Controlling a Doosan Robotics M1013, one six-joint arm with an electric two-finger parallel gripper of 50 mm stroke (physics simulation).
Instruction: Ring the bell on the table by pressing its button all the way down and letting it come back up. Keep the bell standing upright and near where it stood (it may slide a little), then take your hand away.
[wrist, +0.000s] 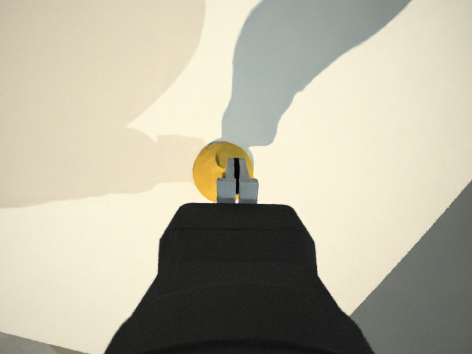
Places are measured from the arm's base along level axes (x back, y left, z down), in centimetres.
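Where they show: gripper, fingertip midpoint: (236, 168).
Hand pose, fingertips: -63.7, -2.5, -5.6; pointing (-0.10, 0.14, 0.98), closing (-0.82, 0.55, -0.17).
Note:
After its pixels a point has its place, as x, y, z.
The bell (206, 172) {-62.3, -5.3, -1.0} shows as a yellow dome a little left of the middle of the wrist view, standing upright on the white table (125, 240) {-58.4, -21.2, 2.9}. My gripper (236, 168) {-63.7, -2.5, -5.6} is shut with nothing between its fingers. Its fingertips are over the right part of the dome, above or at the bell's top. The fingers cover the right side of the dome, and the button is hidden behind them. I cannot tell whether the fingertips touch the button.
The arm's shadows fall across the table at the upper left and top. A dark grey area (430, 280) lies beyond the table's edge at the lower right. A strip of floor (20, 345) shows at the lower left corner.

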